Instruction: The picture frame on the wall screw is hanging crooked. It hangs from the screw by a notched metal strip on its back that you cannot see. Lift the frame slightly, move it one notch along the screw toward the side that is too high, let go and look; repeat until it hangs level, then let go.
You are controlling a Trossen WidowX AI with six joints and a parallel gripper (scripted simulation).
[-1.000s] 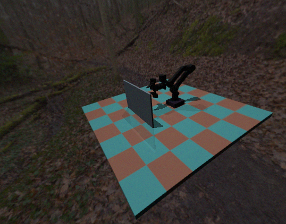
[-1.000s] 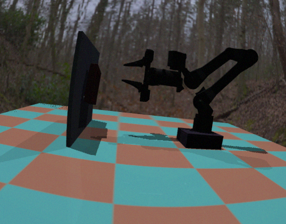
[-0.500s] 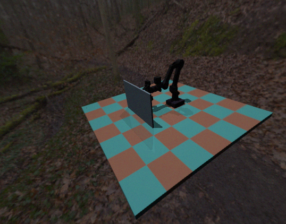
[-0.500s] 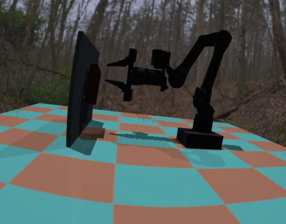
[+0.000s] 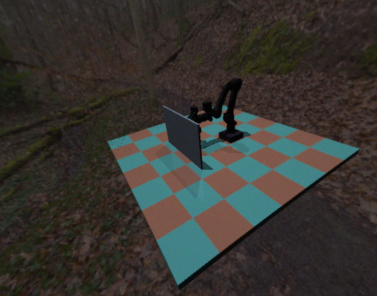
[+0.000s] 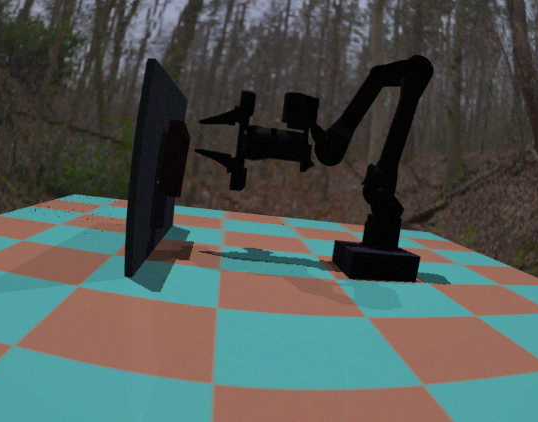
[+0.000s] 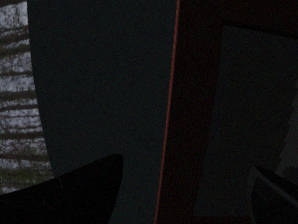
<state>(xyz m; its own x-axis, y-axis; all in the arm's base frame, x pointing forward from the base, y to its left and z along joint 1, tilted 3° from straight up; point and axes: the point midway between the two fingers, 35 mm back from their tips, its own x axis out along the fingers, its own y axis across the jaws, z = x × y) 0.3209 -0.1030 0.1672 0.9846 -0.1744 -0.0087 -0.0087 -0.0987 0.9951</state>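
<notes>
Now: gripper tip 50 mm above the dark red picture frame and 40 mm short of it. Also, from my gripper tip: grey wall panel: 60 mm below, 60 mm ahead, 10 mm to the left.
</notes>
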